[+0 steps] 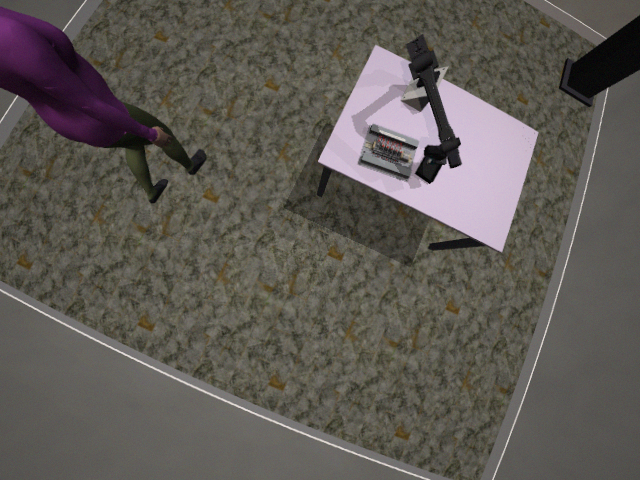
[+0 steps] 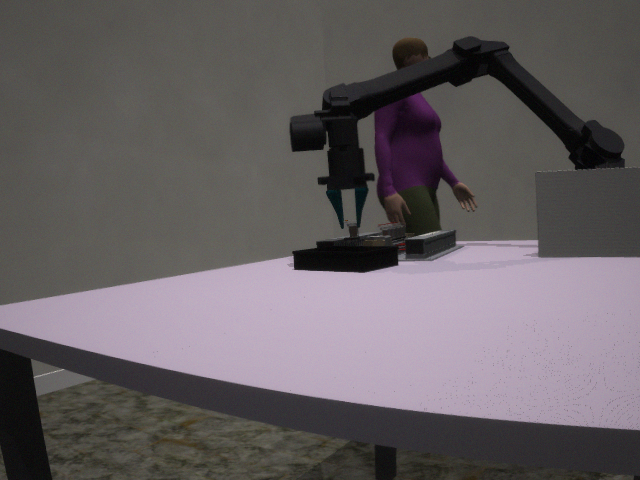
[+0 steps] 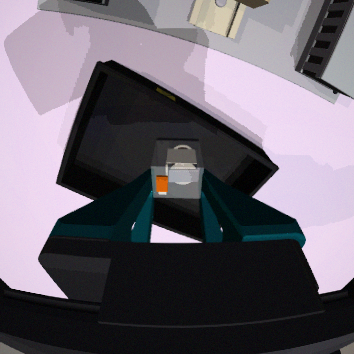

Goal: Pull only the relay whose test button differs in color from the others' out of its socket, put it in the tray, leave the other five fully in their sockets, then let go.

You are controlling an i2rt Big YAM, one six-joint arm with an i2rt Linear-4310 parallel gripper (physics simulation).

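Frame: origin at the arm's base, x down, y right, z back, level; millimetres.
Seen in the pictures: gripper, fingertip midpoint: (image 1: 430, 161) (image 2: 350, 228) (image 3: 176, 176); arm's base, link origin: (image 2: 605, 202).
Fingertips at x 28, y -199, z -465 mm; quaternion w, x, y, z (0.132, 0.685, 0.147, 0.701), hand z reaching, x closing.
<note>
Pixels of each thing's top centre, then the offset from my fingertips to it. "spot": a spot on its surface instead. Level surfaces: height alone.
- clear-cased relay, top centre: (image 3: 177, 184) (image 2: 350, 219) dx -16, dy +5, dz -2 mm
- black tray, top centre: (image 3: 163, 175) (image 2: 345, 248) (image 1: 431, 166) dx +37, dy -26, dz +1 mm
- grey panel, surface spot: (image 3: 171, 35) spot: dx +69, dy +73, dz -33 mm
- table's, surface height: dx +72 mm
A clear-cased relay (image 2: 353, 229) (image 3: 177, 167) with an orange test button is held upright between the teal fingertips. My gripper (image 2: 350, 225) (image 3: 176, 176) is shut on it and points straight down. The black tray (image 1: 428, 171) (image 2: 345, 261) (image 3: 72, 145) lies on the table below; the relay hangs over it, its lower end just above or inside the rim, and its contact with the tray floor cannot be seen. The other relays (image 1: 391, 146) (image 2: 391, 230) stand in a row on the socket panel; their buttons are too small to tell.
The grey panel (image 1: 386, 170) (image 3: 170, 37) with slotted ducts (image 2: 431, 243) (image 3: 325, 45) stands beside the tray. The arm's light grey base block (image 2: 588, 212) stands at the table's (image 1: 480, 170) (image 2: 258, 320) far side. A person (image 1: 77, 93) (image 2: 410, 139) in purple stands beyond the table.
</note>
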